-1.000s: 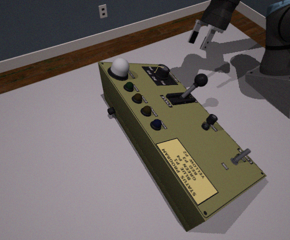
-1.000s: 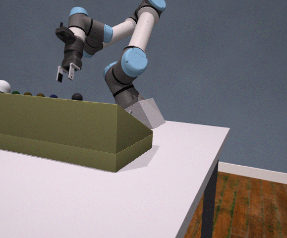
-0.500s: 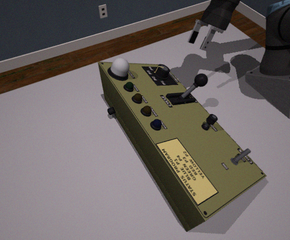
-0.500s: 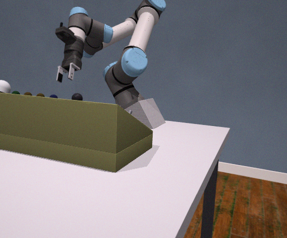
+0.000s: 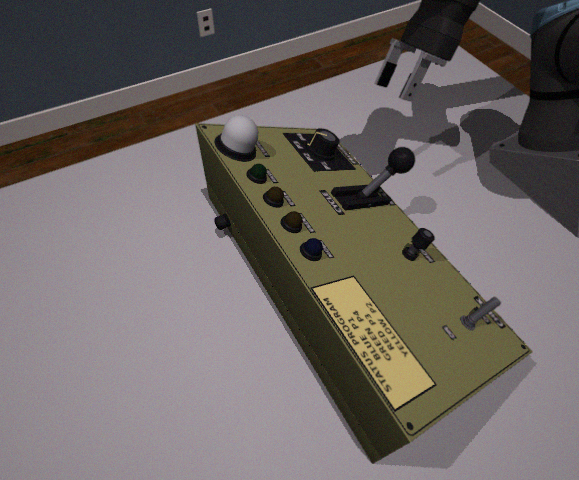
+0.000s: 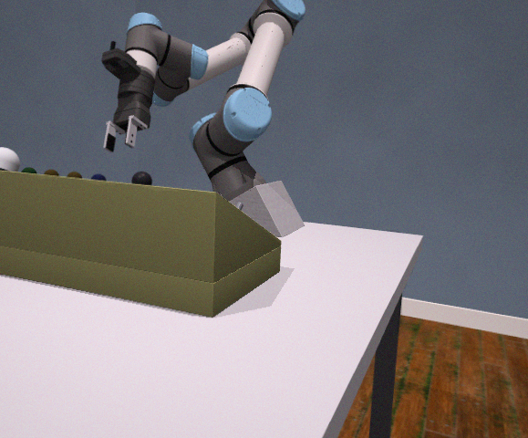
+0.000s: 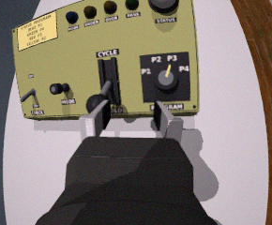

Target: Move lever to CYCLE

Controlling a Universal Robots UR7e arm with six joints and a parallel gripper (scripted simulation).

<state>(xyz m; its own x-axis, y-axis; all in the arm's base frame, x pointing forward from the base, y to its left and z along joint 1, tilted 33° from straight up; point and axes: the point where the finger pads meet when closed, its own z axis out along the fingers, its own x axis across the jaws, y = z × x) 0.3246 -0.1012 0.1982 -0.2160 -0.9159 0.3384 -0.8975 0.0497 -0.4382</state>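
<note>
The lever lies 10 cm below my hand, 8 cm ahead of it and 7 cm to the left of it. Round my hand: metal toggle: 30 cm to the left, 14 cm ahead, 12 cm below; then rotary selector: 11 cm below, 9 cm ahead, 6 cm to the right; then olive console: 14 cm ahead, 13 cm below, 11 cm to the left.
</note>
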